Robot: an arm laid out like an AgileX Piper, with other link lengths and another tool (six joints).
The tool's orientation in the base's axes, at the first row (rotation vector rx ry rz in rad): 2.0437, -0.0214, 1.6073
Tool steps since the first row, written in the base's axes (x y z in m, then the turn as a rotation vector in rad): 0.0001, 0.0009, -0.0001, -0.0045, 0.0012, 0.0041; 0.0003, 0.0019, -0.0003, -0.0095, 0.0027, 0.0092; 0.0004, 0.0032, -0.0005, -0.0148, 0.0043, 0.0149; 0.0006, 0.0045, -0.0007, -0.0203, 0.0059, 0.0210; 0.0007, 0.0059, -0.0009, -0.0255, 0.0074, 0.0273; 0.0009, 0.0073, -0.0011, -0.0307, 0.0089, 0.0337; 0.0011, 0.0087, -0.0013, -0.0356, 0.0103, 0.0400; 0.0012, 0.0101, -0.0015, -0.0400, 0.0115, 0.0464; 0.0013, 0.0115, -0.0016, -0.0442, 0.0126, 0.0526; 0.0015, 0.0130, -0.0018, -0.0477, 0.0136, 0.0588
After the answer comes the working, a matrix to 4 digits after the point.
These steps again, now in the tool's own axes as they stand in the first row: 0.0002, -0.0008, -0.0003, 0.0028, 0.0021, -0.0051; 0.0004, -0.0018, -0.0005, 0.0064, 0.0045, -0.0110; 0.0006, -0.0031, -0.0009, 0.0105, 0.0071, -0.0173; 0.0009, -0.0043, -0.0012, 0.0150, 0.0100, -0.0238; 0.0012, -0.0056, -0.0017, 0.0196, 0.0129, -0.0300; 0.0015, -0.0070, -0.0021, 0.0244, 0.0159, -0.0362; 0.0018, -0.0083, -0.0024, 0.0291, 0.0188, -0.0421; 0.0021, -0.0096, -0.0029, 0.0340, 0.0217, -0.0475; 0.0025, -0.0109, -0.0034, 0.0387, 0.0246, -0.0527; 0.0028, -0.0123, -0.0038, 0.0436, 0.0274, -0.0571
The tool's axes in the first row as the columns of a matrix, in the base's axes (rounded; the answer above uses it unrounded):
0.2903, -0.3306, 0.8980
0.3066, -0.8568, -0.4146
0.9065, 0.3957, -0.1474

